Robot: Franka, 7 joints.
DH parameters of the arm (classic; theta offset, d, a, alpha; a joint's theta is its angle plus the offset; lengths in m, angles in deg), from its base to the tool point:
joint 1: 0 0.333 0 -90
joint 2: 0 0 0 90
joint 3: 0 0.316 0.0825 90
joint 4: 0 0 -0.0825 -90
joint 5: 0 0.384 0 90
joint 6: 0 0 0.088 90
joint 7: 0 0.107 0 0
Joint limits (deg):
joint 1: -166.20..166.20
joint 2: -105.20..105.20
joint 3: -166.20..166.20
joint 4: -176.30..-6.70
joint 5: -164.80..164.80
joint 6: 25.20..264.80
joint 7: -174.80..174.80
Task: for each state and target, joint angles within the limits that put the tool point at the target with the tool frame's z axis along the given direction. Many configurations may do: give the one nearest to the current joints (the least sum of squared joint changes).
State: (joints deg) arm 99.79 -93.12 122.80 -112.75 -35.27 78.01 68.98
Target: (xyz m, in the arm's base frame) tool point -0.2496 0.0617 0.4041 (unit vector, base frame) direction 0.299 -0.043 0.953
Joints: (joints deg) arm 104.13 -97.91 102.24 -167.53 -61.90 85.08 68.98
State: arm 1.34 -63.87 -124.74 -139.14 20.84 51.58 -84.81
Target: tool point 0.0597 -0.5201 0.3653 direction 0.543 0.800 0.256
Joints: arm 28.89 -63.17 -105.54 -102.86 31.88 64.71 -84.81
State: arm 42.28 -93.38 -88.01 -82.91 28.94 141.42 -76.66
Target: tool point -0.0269 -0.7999 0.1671 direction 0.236 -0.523 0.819
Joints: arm 56.92 -105.20 -97.07 -47.73 78.48 109.38 -76.66
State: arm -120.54 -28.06 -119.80 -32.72 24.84 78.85 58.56
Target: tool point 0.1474 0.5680 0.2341 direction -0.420 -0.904 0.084
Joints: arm -130.47 -67.80 -141.30 -58.48 8.21 27.94 58.56
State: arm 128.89 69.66 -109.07 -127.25 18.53 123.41 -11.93
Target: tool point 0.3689 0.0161 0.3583 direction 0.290 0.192 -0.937
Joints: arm 127.67 46.56 -124.10 -157.65 66.06 125.52 -11.93
